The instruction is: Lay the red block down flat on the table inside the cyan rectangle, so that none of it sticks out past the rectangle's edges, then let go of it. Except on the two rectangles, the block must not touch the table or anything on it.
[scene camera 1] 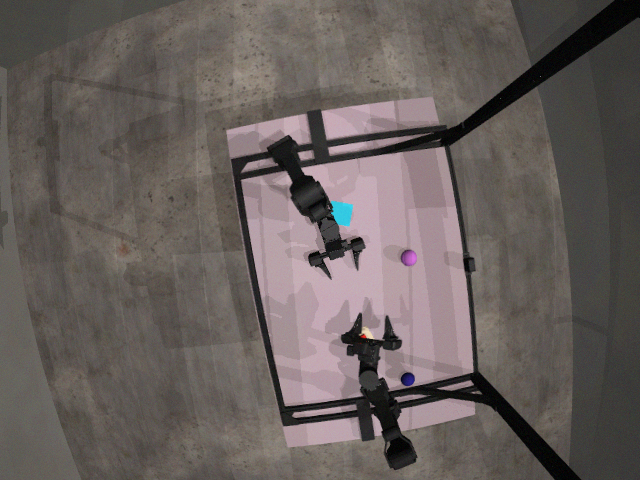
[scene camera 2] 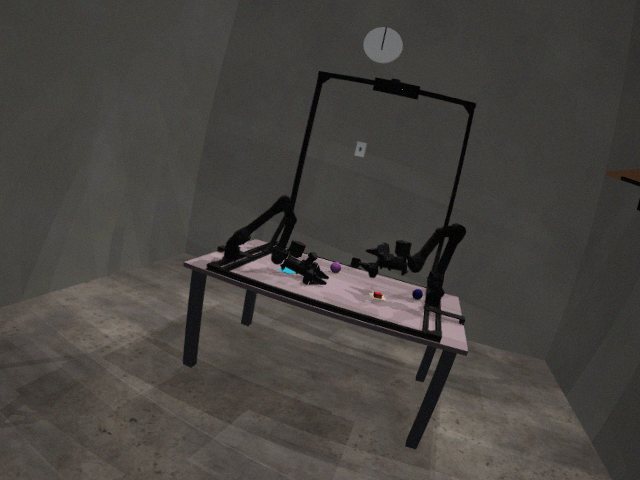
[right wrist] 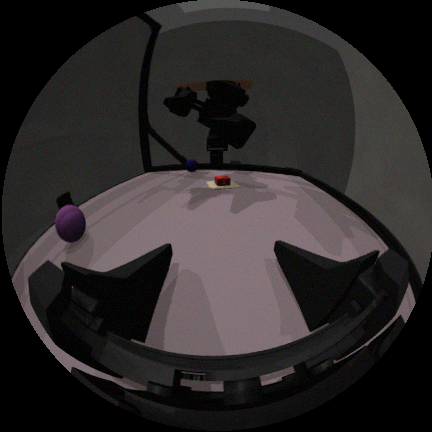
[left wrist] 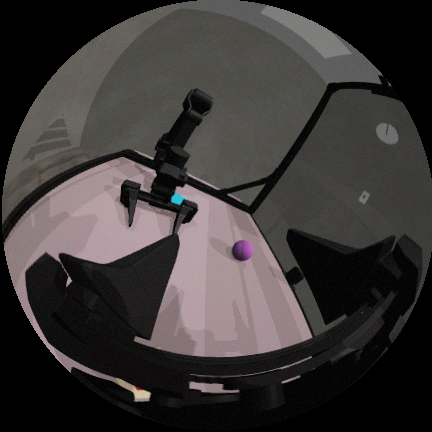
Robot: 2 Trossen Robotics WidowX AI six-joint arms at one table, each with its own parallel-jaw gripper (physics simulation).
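Seen in the pictures: left gripper, between the fingertips: (scene camera 1: 373,314) (scene camera 2: 362,256) (right wrist: 185,109) (left wrist: 234,236); right gripper, between the fingertips: (scene camera 1: 344,274) (scene camera 2: 327,281) (right wrist: 223,247) (left wrist: 151,231); left arm's base, origin of its link: (scene camera 2: 432,305) (right wrist: 216,164); right arm's base, origin of its link: (scene camera 1: 285,152) (scene camera 2: 230,258).
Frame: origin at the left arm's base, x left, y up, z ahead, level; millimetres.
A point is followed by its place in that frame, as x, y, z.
Note:
The red block (scene camera 1: 363,336) {77, 0, 264} (scene camera 2: 377,295) {98, -6, 247} (left wrist: 139,388) (right wrist: 222,180) {85, -6, 264} rests on a cream rectangle (scene camera 1: 368,333) {58, -18, 269} (scene camera 2: 371,295) {87, -18, 276} (left wrist: 142,396) (right wrist: 213,185) {65, -18, 271}; my left gripper's body partly hides both in scene camera 1. The cyan rectangle (scene camera 1: 343,213) {126, -18, 685} (scene camera 2: 285,270) {148, -18, 690} (left wrist: 177,198) {127, -18, 686} has no block on it and is partly hidden by my right arm in scene camera 1. My left gripper (scene camera 1: 373,315) {52, 133, 372} (left wrist: 234,236) {52, 133, 372} is open and empty, raised above the table near the block. My right gripper (scene camera 1: 344,274) {133, -4, 481} (scene camera 2: 325,279) {133, -4, 481} (left wrist: 151,231) {133, -4, 481} (right wrist: 223,247) {133, -4, 481} is open and empty, above the table beyond the cyan rectangle.
A purple ball (scene camera 1: 408,257) {-78, 35, 531} (scene camera 2: 335,267) {-59, 15, 520} (left wrist: 242,250) {-71, 23, 507} (right wrist: 70,223) {-58, 15, 529} is to the right of my right gripper in scene camera 1. A dark blue ball (scene camera 1: 407,378) {-74, 28, 100} (scene camera 2: 417,293) {-56, 17, 87} (right wrist: 191,165) {-68, 8, 110} is beside my left arm. A black frame (scene camera 1: 250,263) {446, 0, 535} borders the table.

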